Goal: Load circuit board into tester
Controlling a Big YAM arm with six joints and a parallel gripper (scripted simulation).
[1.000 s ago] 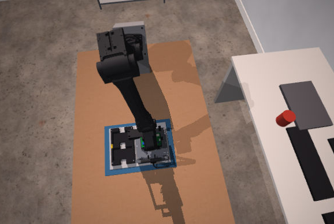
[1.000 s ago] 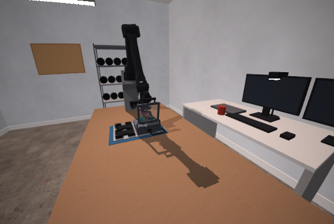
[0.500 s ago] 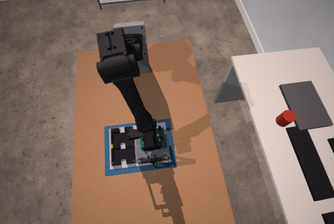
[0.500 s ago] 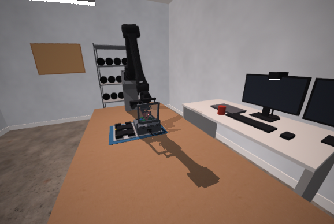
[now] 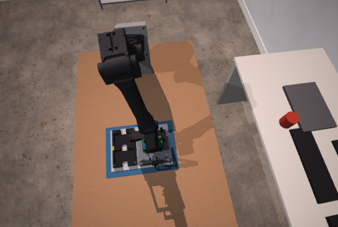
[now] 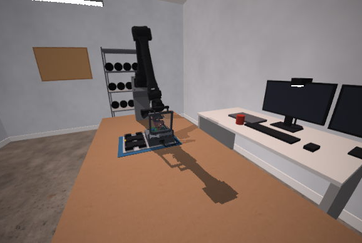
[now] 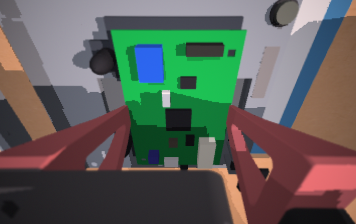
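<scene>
Now: the green circuit board right at my hand. The rest, counted from my hand: clear lid (130 mm ahead, 100 mm above, 20 mm to the left).
</scene>
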